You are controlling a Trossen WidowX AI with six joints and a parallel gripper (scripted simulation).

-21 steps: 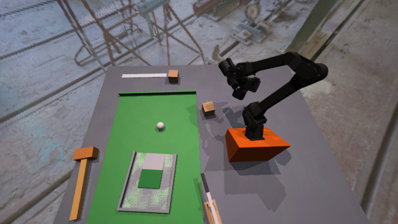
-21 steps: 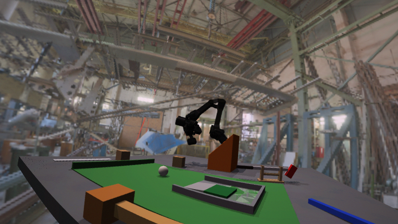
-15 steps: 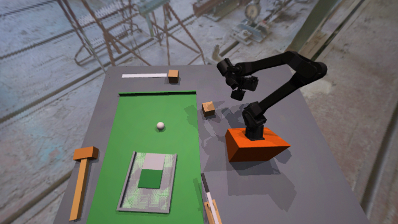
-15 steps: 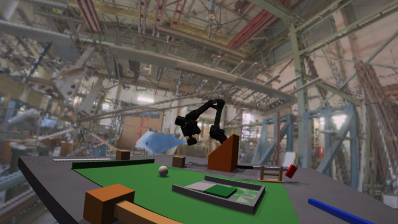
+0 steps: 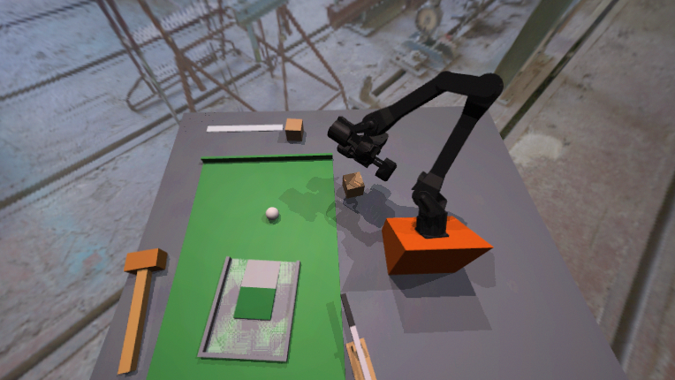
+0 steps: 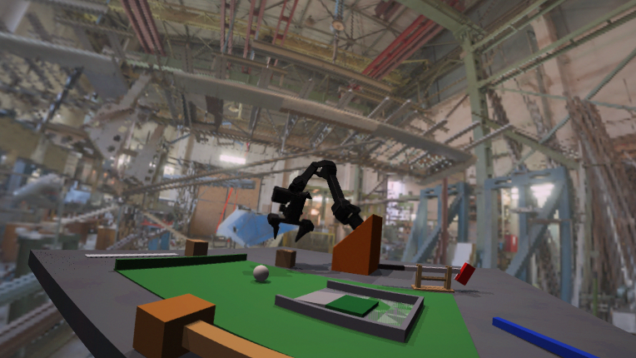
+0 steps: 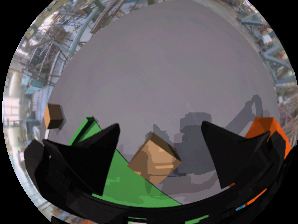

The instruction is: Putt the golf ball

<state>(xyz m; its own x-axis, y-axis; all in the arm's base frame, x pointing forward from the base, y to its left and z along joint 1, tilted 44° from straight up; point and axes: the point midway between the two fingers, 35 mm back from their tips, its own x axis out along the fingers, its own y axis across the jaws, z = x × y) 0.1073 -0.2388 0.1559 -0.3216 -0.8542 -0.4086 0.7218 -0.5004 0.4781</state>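
My gripper tip is 560 mm to the right of the wooden rack, 110 mm short of it and 60 mm above it. Round my gripper tip: white golf ball: 330 mm ahead, 110 mm to the left, 70 mm below; then blue bar: 730 mm to the left, 510 mm ahead, 80 mm below.
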